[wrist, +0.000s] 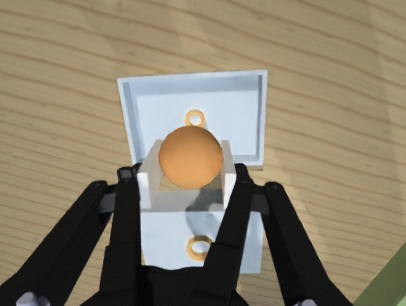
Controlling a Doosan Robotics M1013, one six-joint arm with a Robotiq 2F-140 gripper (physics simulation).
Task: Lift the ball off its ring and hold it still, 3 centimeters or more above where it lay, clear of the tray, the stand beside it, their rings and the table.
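Frame: origin at the arm's base, x left, y ahead, z down, level; metres.
Where they show: gripper, fingertip midpoint: (192,153).
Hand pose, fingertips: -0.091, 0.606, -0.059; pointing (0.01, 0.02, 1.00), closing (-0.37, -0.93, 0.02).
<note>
Things, the pixels of their top centre, and the offset from my fingertips, as dx, dy, dz. "spot": a spot on its surface instead. Level surfaces: height alone.
- orange ball, top centre: (187,171) -0.006, +0.002, -0.050
- light blue tray, surface spot: (264,120) spot: -0.044, -0.079, +0.088
- small orange ring, surface spot: (188,119) spot: -0.002, +0.016, +0.104
- light wooden table, surface height: dz +0.116
An orange ball (191,157) is held between the two pale finger pads of my gripper (192,153), which is shut on it. The ball hangs above the table, seen over the gap between the tray and the stand. The light blue tray (264,120) lies behind the ball, with a small orange ring (188,119) on its floor, partly hidden by the ball. The light blue stand (165,245) is below the fingers in the view and bears another orange ring (191,248). My fingers hide parts of the stand and of its ring.
The tray and stand are on a light wooden table (330,100). A dark shadow falls on the stand's near side, under the fingers. A green surface (387,285) shows at the lower right corner of the view.
</note>
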